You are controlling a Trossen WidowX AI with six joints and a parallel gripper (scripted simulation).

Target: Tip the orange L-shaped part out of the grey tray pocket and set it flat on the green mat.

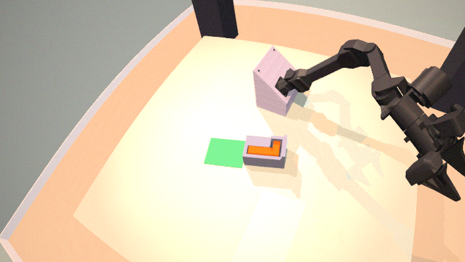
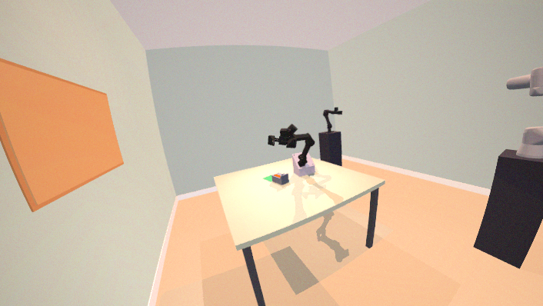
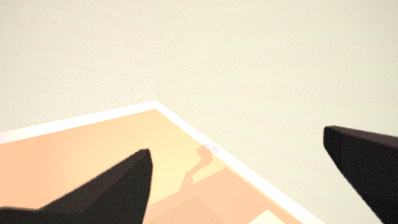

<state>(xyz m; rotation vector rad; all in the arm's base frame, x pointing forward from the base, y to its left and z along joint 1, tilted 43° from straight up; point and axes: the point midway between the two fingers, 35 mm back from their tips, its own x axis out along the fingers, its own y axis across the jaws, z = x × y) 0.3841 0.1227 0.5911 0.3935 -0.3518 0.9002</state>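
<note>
Now: the orange L-shaped part 48 cm to the right of my gripper tip, 40 cm below it and 16 cm behind it. Also, from my gripper tip: green mat: 64 cm to the right, 46 cm below, 11 cm behind.
</note>
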